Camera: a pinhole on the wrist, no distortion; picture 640 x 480 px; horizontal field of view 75.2 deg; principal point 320.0 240.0 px. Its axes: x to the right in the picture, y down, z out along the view. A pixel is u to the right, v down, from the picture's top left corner.
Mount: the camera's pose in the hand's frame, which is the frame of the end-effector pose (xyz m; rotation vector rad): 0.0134 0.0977 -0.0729 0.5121 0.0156 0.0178
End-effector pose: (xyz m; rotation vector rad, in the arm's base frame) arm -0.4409 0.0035 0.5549 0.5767 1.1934 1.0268
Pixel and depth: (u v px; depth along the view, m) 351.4 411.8 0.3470
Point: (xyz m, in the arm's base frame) -0.1760 0.1088 0.6703
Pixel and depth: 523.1 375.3 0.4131
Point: -0.1109 0.2551 0.5720
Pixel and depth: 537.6 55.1 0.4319
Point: -0.1463 0.1270 0.2720
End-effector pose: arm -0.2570 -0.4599 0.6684 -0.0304 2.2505 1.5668
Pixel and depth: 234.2 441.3 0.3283
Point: -0.1390 -0.1783 0.6655
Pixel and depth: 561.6 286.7 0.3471
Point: -0.3771 -0.2041 0.4920
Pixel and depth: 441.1 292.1 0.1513
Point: -0.3014 -0.3709 0.6653
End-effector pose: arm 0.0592 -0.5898 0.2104 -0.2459 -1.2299 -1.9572
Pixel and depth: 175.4 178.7 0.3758
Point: -0.0193 -0.3144 0.1759
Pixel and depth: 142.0 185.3 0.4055
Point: -0.0072 -0.2668 0.1580
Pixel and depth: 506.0 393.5 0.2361
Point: -0.0208 -0.5219 0.4056
